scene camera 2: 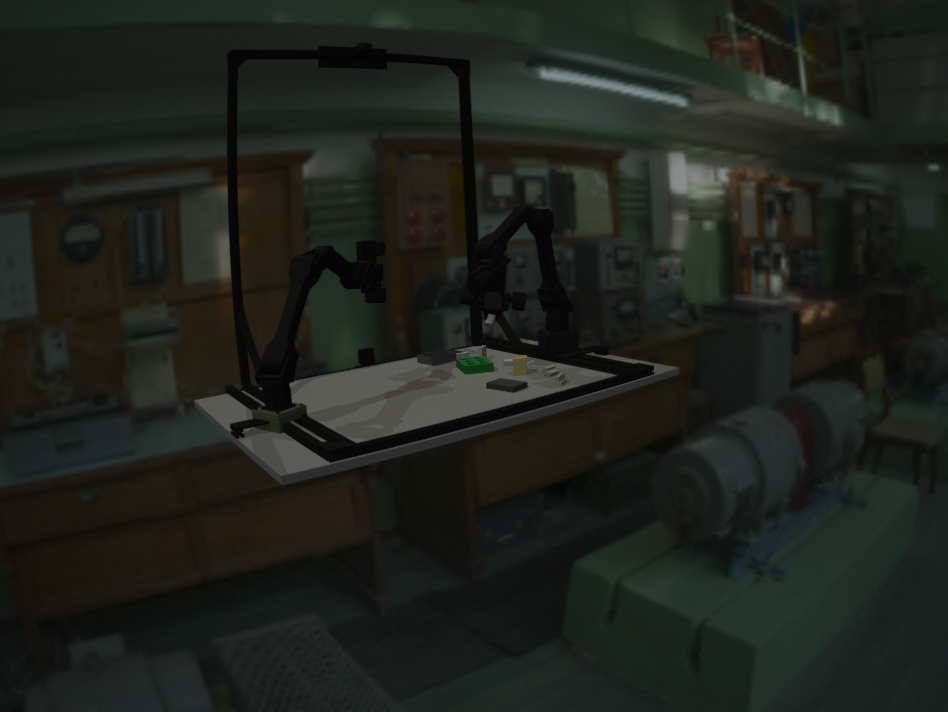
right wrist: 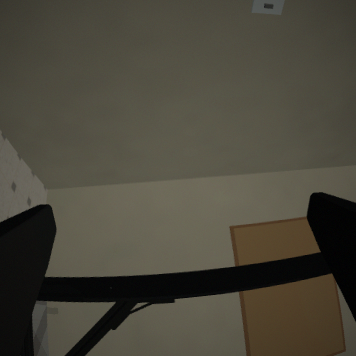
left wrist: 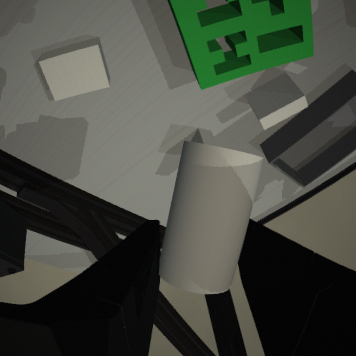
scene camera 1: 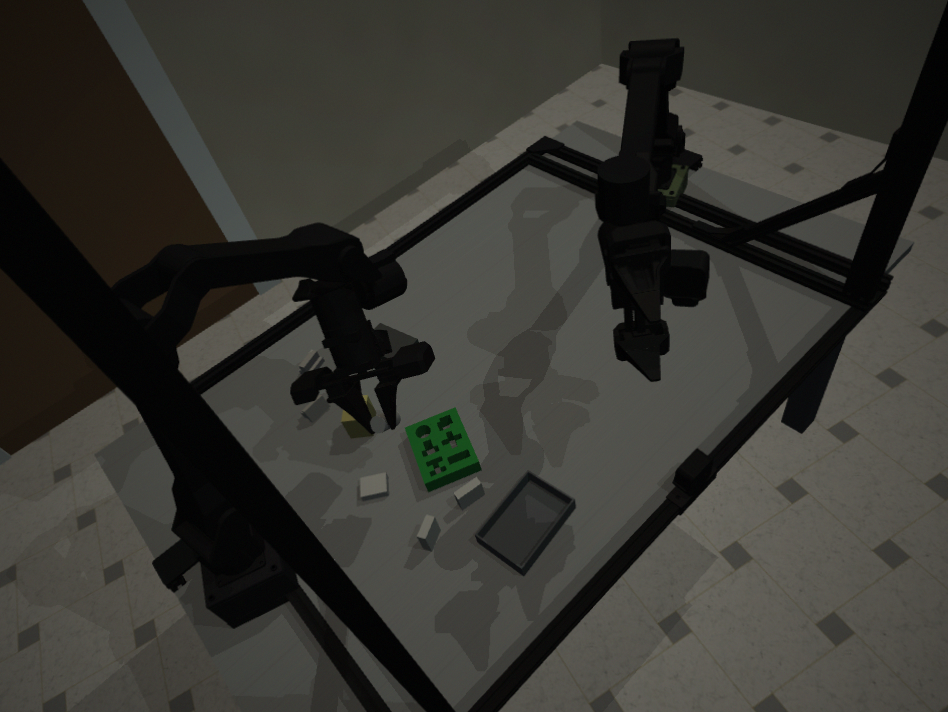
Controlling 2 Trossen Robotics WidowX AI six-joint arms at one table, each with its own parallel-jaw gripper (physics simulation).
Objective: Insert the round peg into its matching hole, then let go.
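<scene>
The round peg [scene camera 1: 378, 423] [scene camera 2: 489, 318] [left wrist: 212, 215] is a pale cylinder, tilted in the air. My left gripper [left wrist: 197, 231] is shut on it, with a finger on each side. The green board [scene camera 1: 457, 475] [scene camera 2: 475, 369] [left wrist: 210, 79] lies on the table with several shaped holes. Its round hole [scene camera 1: 423, 431] shows dark in scene camera 1, at the board's upper left corner. The peg is apart from the board, raised above the table. My right gripper [scene camera 1: 656, 348] [right wrist: 183, 213] is open and empty, high and far from the board.
A yellow block [scene camera 1: 357, 425] [scene camera 2: 520, 365] stands beside the board. A pale square block [scene camera 1: 373, 485] [left wrist: 75, 72] and two smaller blocks [scene camera 1: 468, 492] [scene camera 1: 428, 531] lie near it. A grey tray [scene camera 1: 501, 557] [left wrist: 310, 116] lies beyond them. Black rails edge the table.
</scene>
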